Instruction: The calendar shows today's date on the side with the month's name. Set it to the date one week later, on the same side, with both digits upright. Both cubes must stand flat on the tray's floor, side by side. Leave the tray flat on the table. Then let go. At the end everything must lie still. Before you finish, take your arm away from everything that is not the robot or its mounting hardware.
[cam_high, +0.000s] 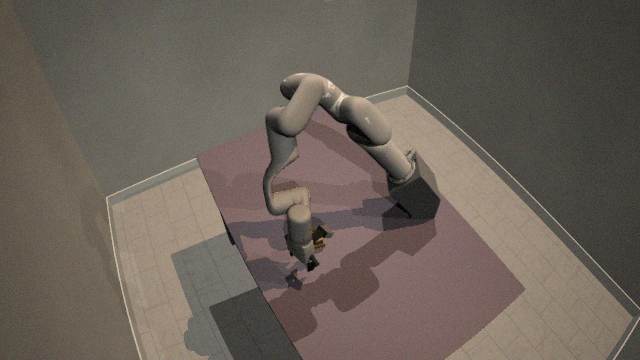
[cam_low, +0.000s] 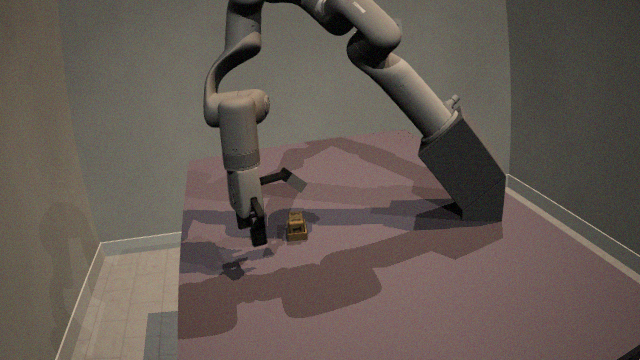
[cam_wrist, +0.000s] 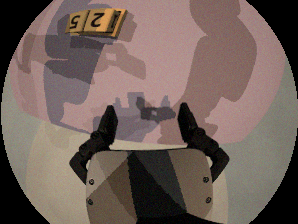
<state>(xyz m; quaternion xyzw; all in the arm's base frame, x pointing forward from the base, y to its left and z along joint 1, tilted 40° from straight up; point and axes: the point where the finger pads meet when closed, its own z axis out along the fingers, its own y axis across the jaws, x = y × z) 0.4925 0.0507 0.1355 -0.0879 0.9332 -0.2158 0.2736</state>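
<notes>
My gripper is now 13 cm past the yellow digit cube, 9 cm to the left of it and 4 cm above it. From my hand the other things lie so: tray (13 cm behind, 7 cm to the right, 6 cm below).
</notes>
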